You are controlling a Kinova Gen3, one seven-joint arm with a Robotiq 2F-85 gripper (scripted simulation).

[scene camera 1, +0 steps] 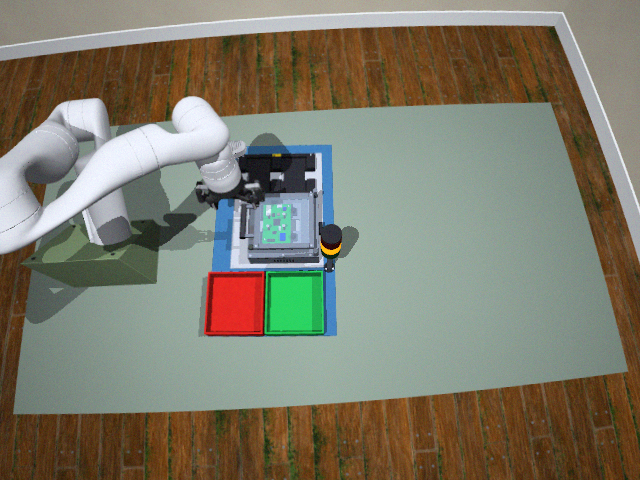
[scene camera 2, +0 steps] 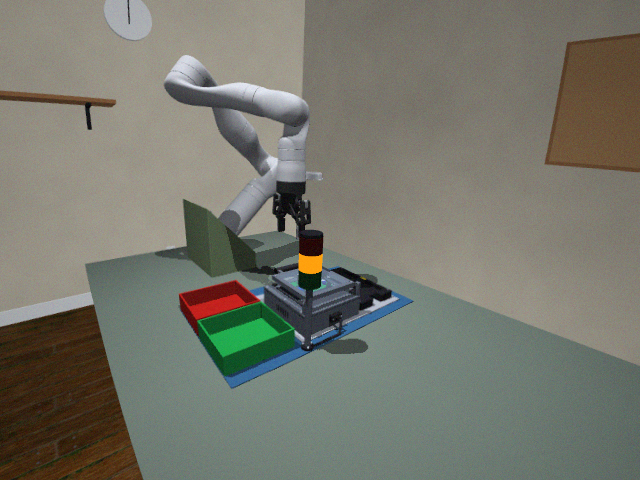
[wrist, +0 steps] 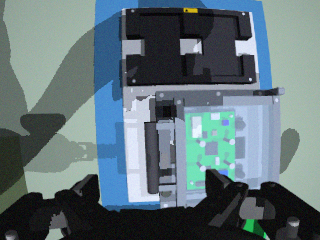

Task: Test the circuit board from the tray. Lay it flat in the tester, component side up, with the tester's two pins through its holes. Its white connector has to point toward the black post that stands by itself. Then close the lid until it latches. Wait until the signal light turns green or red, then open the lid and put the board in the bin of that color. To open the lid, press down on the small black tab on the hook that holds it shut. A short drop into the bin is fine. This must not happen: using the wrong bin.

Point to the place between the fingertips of my gripper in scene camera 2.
290, 235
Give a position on a green bin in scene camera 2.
237, 329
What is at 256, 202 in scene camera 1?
My gripper.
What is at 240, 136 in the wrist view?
A clear lid.
